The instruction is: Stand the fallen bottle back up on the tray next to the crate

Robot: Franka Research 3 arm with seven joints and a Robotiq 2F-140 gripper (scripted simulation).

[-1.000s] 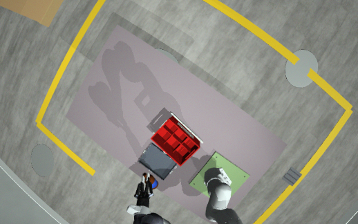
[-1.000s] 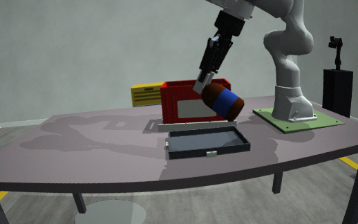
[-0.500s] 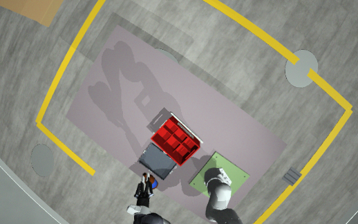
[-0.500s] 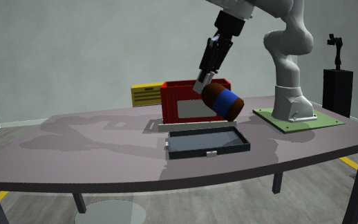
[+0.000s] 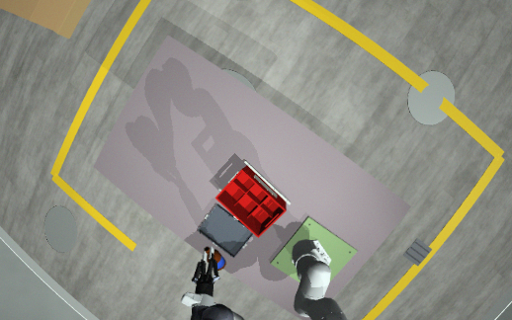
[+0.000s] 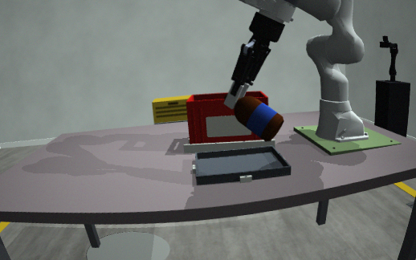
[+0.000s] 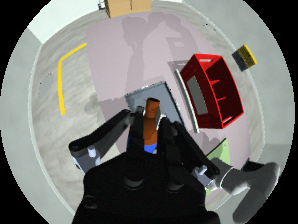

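Right now my hand is 40 mm above the glass bottle, 30 mm past it and 20 mm to the right of it. Also, from my hand: tray 200 mm below, 50 mm to the right; then red crate 310 mm to the right, 130 mm below, 30 mm ahead.
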